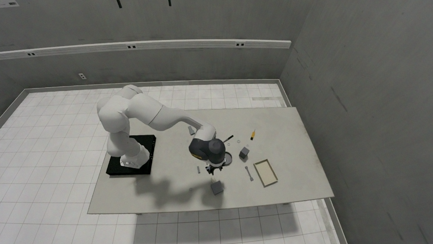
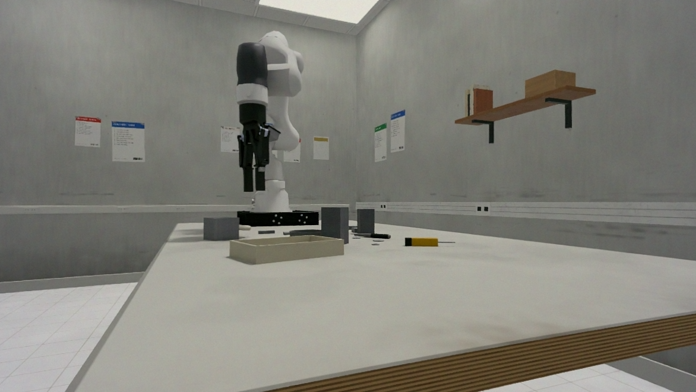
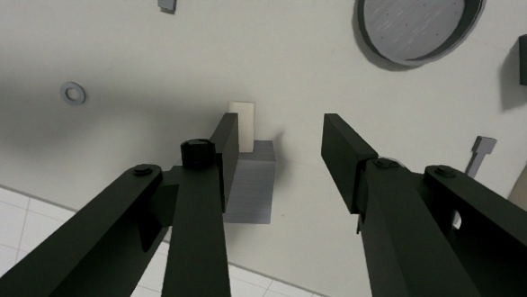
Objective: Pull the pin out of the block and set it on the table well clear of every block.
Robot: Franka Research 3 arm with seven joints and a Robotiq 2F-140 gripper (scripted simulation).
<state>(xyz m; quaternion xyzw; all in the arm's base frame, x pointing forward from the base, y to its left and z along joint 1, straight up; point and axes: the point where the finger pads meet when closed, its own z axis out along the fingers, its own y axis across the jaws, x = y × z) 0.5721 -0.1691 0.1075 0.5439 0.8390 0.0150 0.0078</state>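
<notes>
Right now the short rod is 6 cm behind my hand, 13 cm to the left of it and 16 cm below it. From my hand the other things lie so: wrench (26 cm ahead, 16 cm below); flat grey bar (13 cm behind, 6 cm to the left, 16 cm below); round dish (9 cm ahead, 14 cm to the left, 15 cm below).
</notes>
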